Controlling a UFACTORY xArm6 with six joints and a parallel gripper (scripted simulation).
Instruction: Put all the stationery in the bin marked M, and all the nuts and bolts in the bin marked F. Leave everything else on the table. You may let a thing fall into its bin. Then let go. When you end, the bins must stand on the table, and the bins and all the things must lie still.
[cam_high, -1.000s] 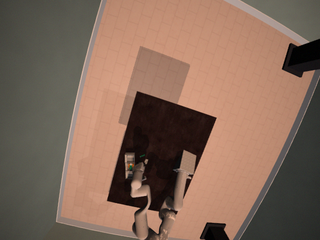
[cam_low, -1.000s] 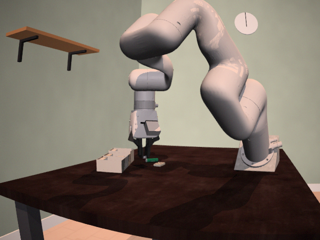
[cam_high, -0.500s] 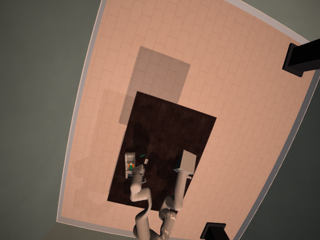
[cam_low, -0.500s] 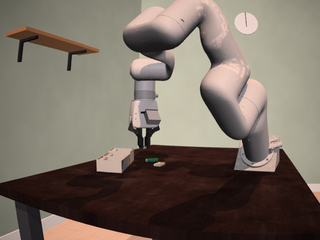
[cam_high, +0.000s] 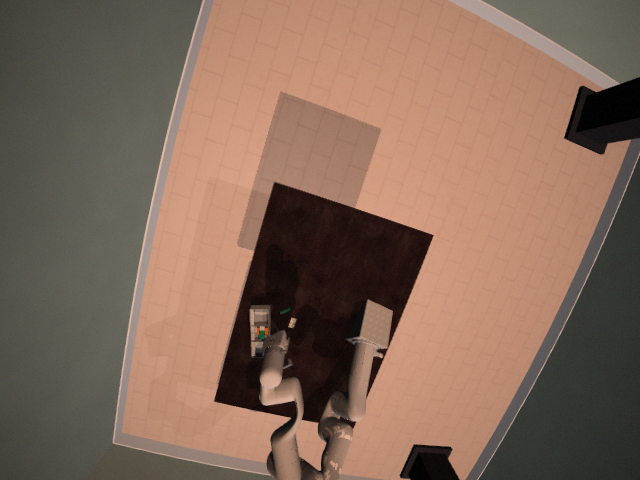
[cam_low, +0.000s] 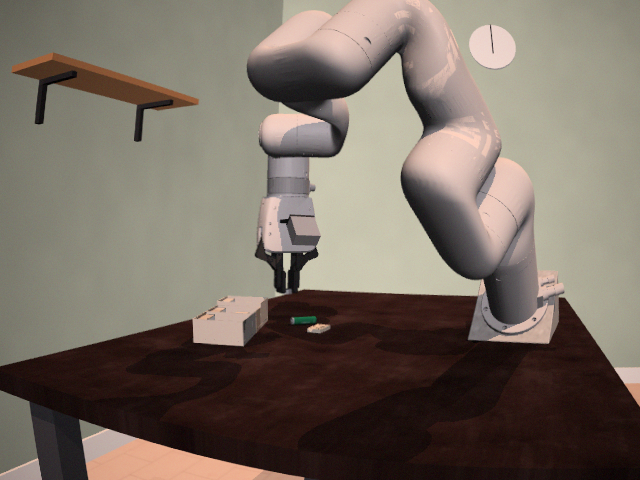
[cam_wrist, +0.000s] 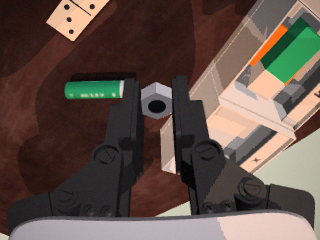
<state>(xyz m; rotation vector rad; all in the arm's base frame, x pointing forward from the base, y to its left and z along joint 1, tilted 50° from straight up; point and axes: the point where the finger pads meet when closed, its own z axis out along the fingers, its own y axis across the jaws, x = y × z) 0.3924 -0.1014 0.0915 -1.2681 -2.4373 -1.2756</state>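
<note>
Right now my hand is 7 cm short of the green block, 5 cm to the right of it and 6 cm above it. The rest, counted from my hand: cream domino 6 cm behind, 1 cm to the right, 8 cm below; then green cylinder 1 cm behind, 6 cm to the right, 8 cm below; then steel nut 2 cm below.
</note>
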